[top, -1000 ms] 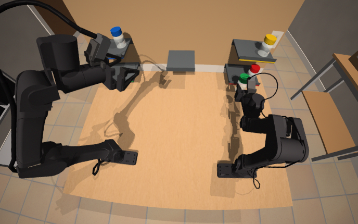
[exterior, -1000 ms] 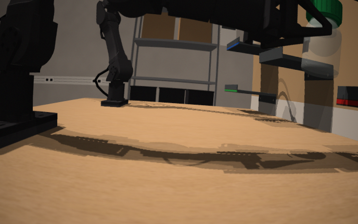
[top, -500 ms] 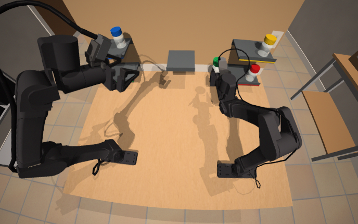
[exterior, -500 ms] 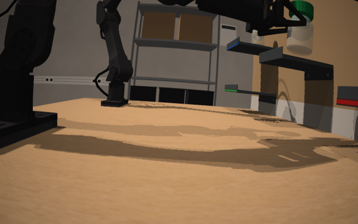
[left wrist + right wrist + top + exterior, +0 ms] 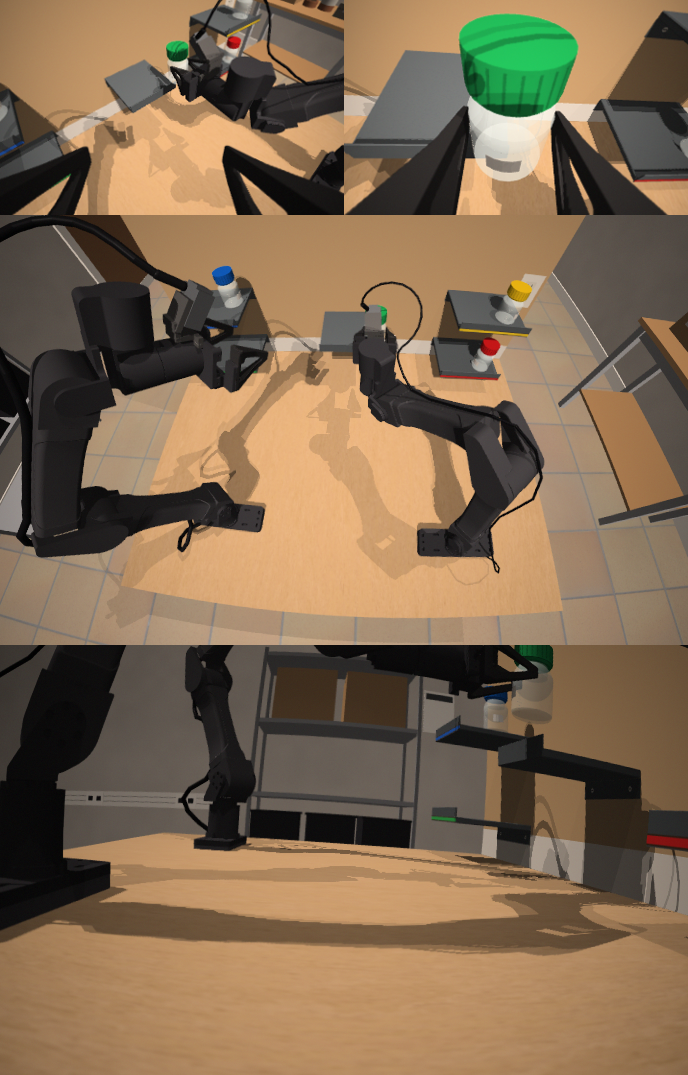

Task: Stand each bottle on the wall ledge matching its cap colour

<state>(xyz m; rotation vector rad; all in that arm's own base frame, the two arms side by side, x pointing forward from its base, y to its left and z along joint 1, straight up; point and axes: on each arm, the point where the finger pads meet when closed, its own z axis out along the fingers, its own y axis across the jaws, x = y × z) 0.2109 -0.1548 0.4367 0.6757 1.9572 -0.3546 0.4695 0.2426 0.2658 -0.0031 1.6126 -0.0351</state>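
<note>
My left hand is 25 cm short of the green-capped bottle, 21 cm to the left of it and 17 cm above it. From my left hand the other things lie so: blue-capped bottle 33 cm ahead, 20 cm to the left, 11 cm below; yellow-capped bottle 57 cm to the right, 34 cm ahead, 11 cm below; red-capped bottle 57 cm to the right, 34 cm ahead, 31 cm below.
</note>
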